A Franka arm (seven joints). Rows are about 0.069 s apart.
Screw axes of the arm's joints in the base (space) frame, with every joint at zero. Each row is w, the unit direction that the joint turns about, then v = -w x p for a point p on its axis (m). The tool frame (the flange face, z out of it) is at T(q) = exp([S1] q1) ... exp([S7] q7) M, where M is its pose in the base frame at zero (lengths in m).
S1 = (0, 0, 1, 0, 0, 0)
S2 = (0, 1, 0, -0.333, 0, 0)
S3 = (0, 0, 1, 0, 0, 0)
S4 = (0, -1, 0, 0.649, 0, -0.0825)
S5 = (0, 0, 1, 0, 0, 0)
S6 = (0, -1, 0, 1.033, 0, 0)
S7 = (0, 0, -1, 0, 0.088, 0)
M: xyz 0.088 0 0.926 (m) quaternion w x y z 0 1 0 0
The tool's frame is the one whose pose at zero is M.
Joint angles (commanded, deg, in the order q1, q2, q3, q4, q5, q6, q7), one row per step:
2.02, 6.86, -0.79, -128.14, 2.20, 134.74, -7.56
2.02, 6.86, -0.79, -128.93, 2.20, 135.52, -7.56
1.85, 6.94, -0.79, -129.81, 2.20, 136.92, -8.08
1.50, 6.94, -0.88, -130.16, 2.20, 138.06, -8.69
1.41, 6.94, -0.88, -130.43, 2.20, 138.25, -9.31
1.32, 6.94, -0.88, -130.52, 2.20, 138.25, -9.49
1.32, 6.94, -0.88, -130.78, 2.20, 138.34, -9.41
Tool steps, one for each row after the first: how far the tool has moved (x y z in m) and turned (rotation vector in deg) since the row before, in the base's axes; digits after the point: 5 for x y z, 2 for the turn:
-0.00299, -0.00014, -0.00454, -0.02, 0.01, -0.02
-0.00241, -0.00177, -0.00494, -0.03, -0.45, 0.31
0.00016, -0.00419, -0.00074, -0.04, -0.80, 0.14
-0.00120, -0.00087, -0.00164, -0.02, 0.07, 0.52
-0.00052, -0.00084, -0.00064, 0.00, 0.09, 0.09
-0.00135, -0.00002, -0.00172, 0.00, 0.17, -0.08

